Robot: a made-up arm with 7 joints. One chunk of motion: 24 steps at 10 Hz.
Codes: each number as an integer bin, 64 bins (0 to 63) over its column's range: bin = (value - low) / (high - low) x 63, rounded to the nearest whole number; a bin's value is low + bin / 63 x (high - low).
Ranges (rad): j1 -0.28..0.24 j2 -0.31..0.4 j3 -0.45..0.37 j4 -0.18..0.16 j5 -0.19..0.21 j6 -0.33..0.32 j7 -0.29..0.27
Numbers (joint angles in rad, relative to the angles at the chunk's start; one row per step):
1: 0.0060 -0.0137 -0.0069 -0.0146 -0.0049 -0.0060 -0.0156
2: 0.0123 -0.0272 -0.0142 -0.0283 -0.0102 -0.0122 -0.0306
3: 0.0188 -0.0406 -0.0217 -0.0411 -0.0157 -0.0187 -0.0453
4: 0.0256 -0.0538 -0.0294 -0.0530 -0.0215 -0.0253 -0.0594
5: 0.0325 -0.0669 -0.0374 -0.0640 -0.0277 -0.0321 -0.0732
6: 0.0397 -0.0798 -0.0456 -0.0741 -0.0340 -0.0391 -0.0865
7: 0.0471 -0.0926 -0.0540 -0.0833 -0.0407 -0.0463 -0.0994
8: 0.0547 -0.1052 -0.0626 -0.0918 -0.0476 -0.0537 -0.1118
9: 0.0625 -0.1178 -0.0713 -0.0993 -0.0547 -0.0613 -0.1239
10: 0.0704 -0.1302 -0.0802 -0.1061 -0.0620 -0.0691 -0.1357
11: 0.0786 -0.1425 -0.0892 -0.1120 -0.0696 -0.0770 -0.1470
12: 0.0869 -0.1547 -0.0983 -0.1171 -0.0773 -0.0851 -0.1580
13: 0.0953 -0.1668 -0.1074 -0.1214 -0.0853 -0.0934 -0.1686
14: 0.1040 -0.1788 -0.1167 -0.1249 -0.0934 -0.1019 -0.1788
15: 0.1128 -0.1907 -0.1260 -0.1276 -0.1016 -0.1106 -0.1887
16: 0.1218 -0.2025 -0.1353 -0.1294 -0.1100 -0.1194 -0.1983
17: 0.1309 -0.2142 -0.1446 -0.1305 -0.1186 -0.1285 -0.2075
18: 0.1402 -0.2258 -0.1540 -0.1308 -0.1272 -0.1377 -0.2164
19: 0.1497 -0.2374 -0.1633 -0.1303 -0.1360 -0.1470 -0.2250
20: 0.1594 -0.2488 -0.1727 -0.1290 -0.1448 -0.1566 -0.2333
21: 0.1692 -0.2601 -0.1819 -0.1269 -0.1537 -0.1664 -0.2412
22: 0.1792 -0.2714 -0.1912 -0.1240 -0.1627 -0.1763 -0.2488
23: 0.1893 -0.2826 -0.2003 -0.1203 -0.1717 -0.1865 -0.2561
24: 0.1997 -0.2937 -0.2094 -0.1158 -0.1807 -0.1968 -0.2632
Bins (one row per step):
1: 35 26 34 31 29 31 31
2: 35 25 33 28 28 31 29
3: 36 24 33 26 27 30 28
4: 37 23 32 24 27 30 26
5: 38 22 32 21 26 29 24
6: 39 20 31 20 25 28 23
7: 40 19 30 18 24 27 21
8: 41 18 30 16 22 27 20
9: 41 17 29 15 21 26 19
10: 42 16 28 14 20 25 17
11: 43 15 28 13 19 25 16
12: 44 14 27 12 18 24 15
13: 45 13 26 11 16 23 14
14: 47 12 26 10 15 22 13
15: 48 11 25 10 14 21 11
16: 49 10 24 9 13 20 10
17: 50 9 23 9 11 20 9
18: 51 7 23 9 10 19 8
19: 52 6 22 9 9 18 7
20: 53 5 21 9 7 17 6
21: 54 4 21 10 6 16 5
22: 56 3 20 10 4 15 5
23: 57 2 19 11 3 14 4
24: 58 1 18 12 1 13 3

